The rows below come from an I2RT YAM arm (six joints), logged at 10 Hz.
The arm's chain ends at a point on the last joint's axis. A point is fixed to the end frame.
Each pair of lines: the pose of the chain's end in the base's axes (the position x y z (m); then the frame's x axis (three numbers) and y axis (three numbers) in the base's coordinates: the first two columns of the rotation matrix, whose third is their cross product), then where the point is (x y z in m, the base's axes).
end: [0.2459 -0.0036 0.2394 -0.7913 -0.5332 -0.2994 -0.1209 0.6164 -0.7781]
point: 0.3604 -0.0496 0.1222
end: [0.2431 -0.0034 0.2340 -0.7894 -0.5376 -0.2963 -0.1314 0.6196 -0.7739]
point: 0.3571 -0.0479 0.1157
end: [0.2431 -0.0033 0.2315 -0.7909 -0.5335 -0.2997 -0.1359 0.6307 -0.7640]
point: 0.3564 -0.0460 0.1119
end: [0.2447 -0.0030 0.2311 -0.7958 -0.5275 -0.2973 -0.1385 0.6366 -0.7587]
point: 0.3569 -0.0455 0.1104
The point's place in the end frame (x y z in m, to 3 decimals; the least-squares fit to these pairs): -0.031 0.049 0.160
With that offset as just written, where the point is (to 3 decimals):
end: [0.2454 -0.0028 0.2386 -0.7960 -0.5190 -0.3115 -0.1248 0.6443 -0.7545]
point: 0.359 -0.045 0.119
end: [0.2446 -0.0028 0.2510 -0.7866 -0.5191 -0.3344 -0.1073 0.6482 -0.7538]
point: 0.361 -0.044 0.134
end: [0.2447 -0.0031 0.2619 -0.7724 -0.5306 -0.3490 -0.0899 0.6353 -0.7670]
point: 0.365 -0.045 0.149
